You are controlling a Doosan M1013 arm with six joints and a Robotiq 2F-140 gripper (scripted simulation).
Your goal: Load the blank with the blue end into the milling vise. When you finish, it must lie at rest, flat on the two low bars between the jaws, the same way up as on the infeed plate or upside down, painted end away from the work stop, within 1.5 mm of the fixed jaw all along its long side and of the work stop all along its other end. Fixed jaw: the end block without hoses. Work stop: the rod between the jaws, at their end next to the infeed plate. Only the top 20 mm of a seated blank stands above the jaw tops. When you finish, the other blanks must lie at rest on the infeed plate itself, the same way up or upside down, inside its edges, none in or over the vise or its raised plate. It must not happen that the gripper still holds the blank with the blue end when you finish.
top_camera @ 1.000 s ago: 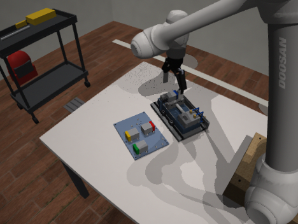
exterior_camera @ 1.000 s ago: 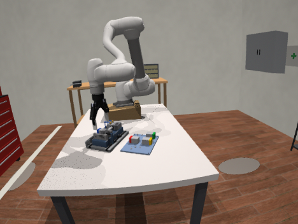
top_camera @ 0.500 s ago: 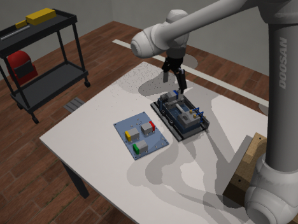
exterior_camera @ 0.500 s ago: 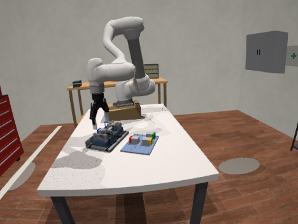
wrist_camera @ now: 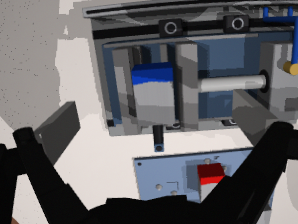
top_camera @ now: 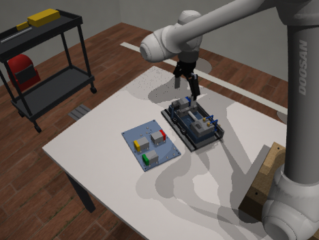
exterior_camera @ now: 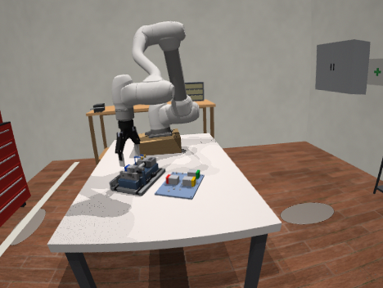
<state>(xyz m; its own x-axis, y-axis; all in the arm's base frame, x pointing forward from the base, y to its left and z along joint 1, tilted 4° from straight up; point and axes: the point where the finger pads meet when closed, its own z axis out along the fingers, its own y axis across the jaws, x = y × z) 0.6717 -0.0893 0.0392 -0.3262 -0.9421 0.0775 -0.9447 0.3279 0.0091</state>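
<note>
Now: the blue-ended blank 60 mm below my hand. Also, from my hand: vise: 120 mm below, 70 mm behind, 20 mm to the left; then red-ended blank: 210 mm to the left, 130 mm below, 10 mm behind; then infeed plate: 250 mm to the left, 150 mm below.
</note>
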